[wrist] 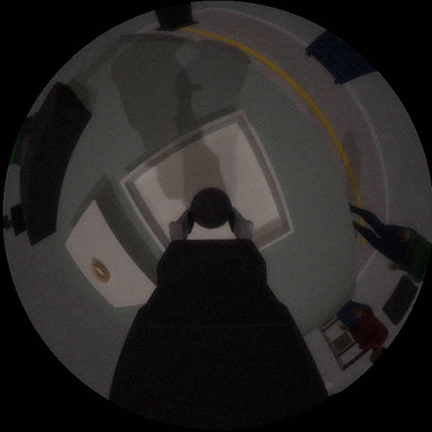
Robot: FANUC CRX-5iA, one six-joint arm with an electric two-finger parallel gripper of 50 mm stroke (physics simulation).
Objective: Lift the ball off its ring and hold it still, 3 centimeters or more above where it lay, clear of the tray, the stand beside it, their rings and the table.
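The dark round ball (211,204) is in the middle of the wrist view, between the two grey fingertips of my gripper (210,214). The gripper is shut on the ball, with one finger against each side. Behind the ball lies the pale square tray (250,175) with raised walls. The ring under the ball is hidden, and I cannot tell how high the ball is above the tray floor. The pale stand (95,235) is at the lower left, beside the tray, with an orange-brown ring (107,276) on its top.
The green-grey table top (315,200) surrounds the tray. A long dark object (50,165) is at the left edge. A person in green (415,252) and a seated-looking person in red (370,330) are at the right. A dark blue object (342,57) is at the upper right.
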